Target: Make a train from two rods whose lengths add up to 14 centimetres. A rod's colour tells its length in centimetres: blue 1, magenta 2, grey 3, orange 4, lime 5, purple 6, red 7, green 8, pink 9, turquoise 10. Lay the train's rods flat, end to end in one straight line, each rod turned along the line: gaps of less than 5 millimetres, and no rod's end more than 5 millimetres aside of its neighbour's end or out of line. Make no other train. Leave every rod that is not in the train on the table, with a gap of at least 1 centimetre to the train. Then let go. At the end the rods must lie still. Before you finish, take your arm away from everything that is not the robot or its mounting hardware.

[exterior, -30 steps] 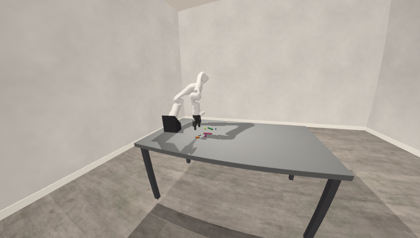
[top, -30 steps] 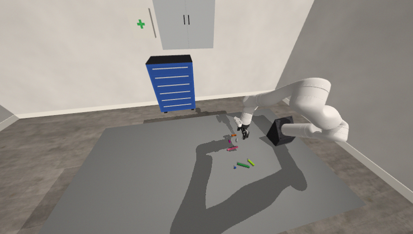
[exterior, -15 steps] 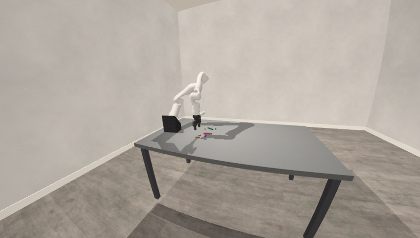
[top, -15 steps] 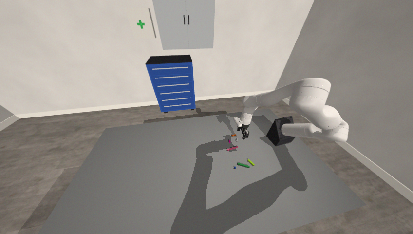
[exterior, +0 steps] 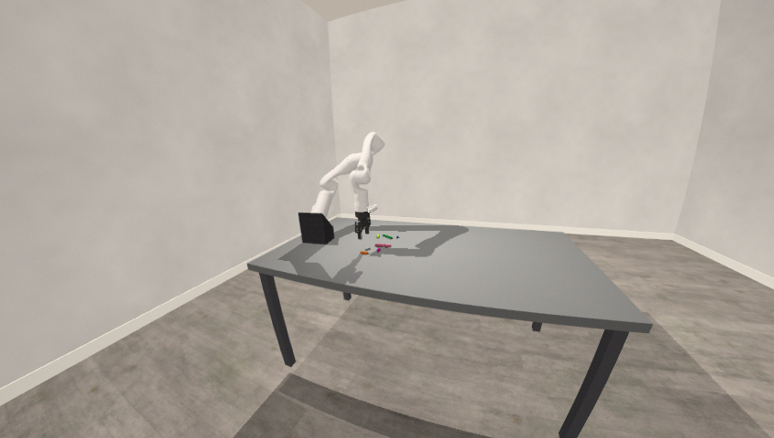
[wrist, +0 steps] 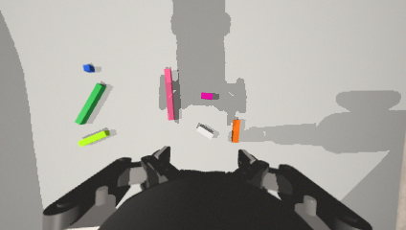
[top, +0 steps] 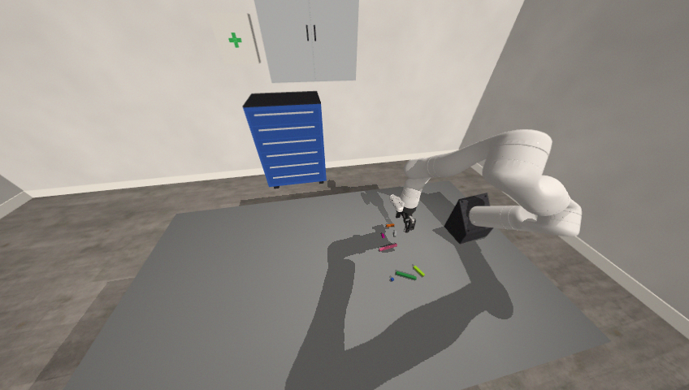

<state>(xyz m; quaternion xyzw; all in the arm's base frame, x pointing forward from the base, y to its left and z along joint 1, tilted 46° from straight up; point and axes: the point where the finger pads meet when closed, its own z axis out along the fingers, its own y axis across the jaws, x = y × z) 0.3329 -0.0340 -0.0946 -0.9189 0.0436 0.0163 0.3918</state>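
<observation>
Now: the lime rod 2 cm ahead of my hand, 20 cm to the left of it and 7 cm below it. Also, from my hand: orange rod 2 cm ahead, 6 cm to the right, 7 cm below; then grey rod 2 cm ahead, 7 cm below; then magenta rod 8 cm ahead, 1 cm to the right, 7 cm below.
</observation>
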